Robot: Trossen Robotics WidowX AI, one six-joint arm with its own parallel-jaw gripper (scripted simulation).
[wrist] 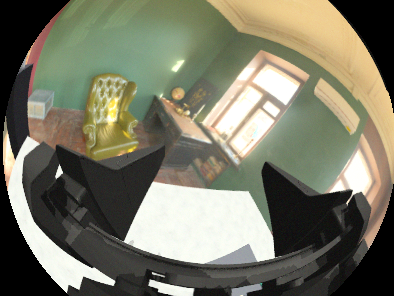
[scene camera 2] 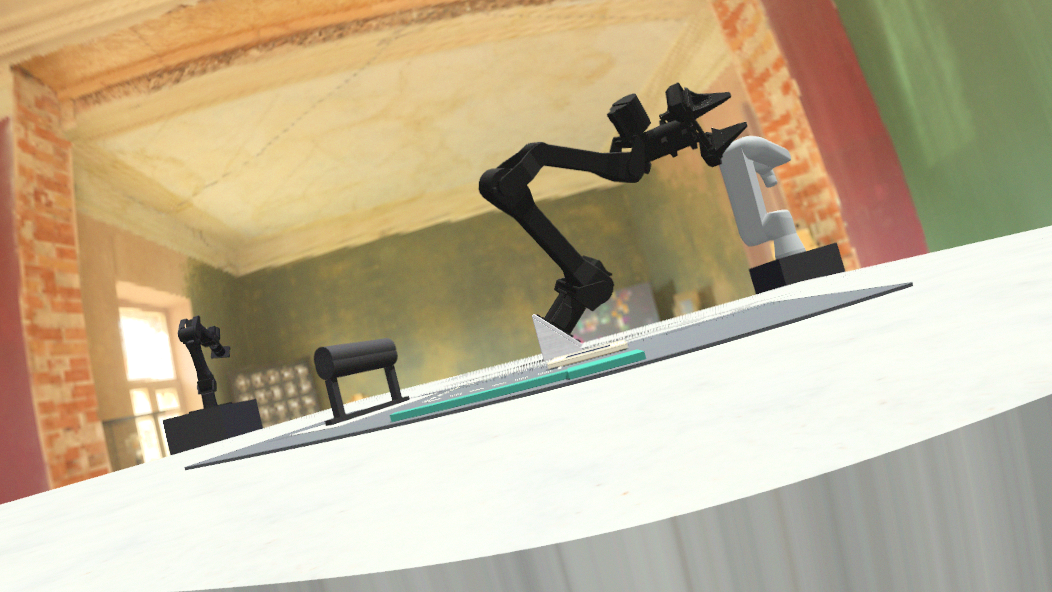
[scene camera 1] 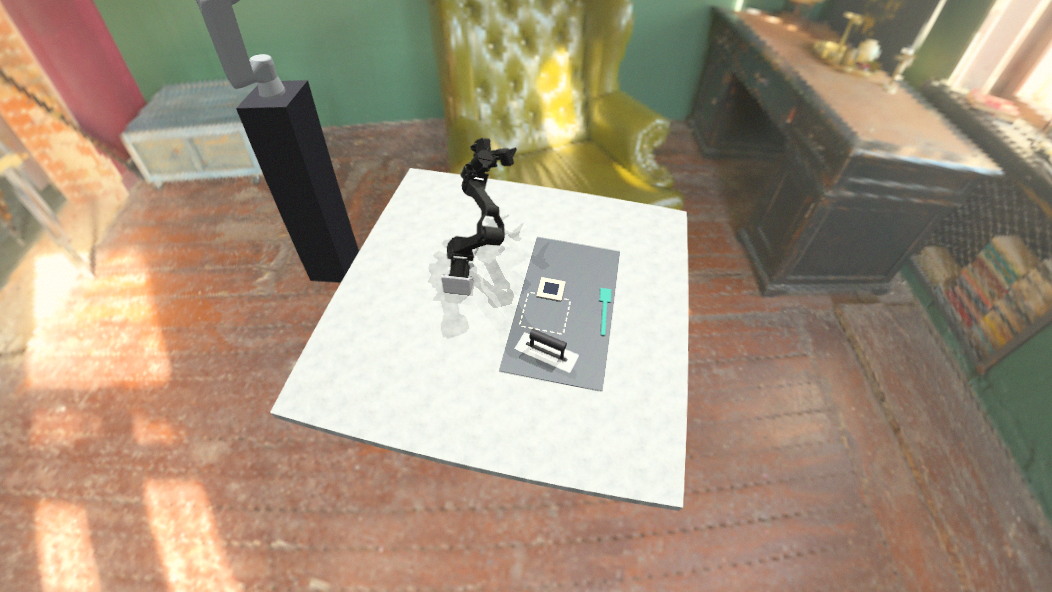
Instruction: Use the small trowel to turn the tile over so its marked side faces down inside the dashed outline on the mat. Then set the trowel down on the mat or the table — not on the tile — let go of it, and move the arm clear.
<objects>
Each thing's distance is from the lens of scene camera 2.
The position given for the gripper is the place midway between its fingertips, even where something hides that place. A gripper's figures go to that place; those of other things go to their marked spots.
gripper (scene camera 2: 739,109): 97 cm
cream tile (scene camera 2: 574,358): 56 cm
teal trowel (scene camera 2: 636,355): 39 cm
black-handled float (scene camera 2: 340,360): 60 cm
The marked spots on the black-handled float and the teal trowel are 35 cm apart.
</objects>
